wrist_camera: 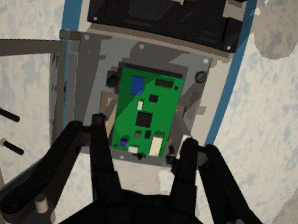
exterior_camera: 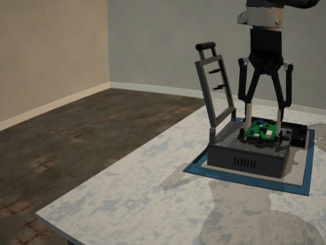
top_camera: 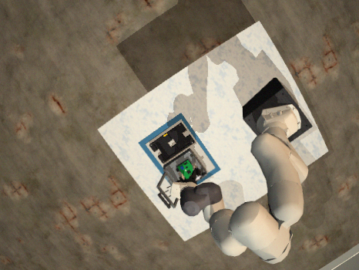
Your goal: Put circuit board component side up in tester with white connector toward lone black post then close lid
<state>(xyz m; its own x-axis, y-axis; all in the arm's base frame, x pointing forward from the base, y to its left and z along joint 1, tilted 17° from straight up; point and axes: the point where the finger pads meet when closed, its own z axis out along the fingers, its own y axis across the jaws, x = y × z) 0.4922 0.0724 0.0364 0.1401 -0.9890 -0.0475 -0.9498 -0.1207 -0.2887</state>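
My hand is 2 cm above the green circuit board. Round my hand: tester nest: 1 cm ahead, 1 cm to the left, 3 cm below; then tester lid: 13 cm ahead, 2 cm to the left, 8 cm above.
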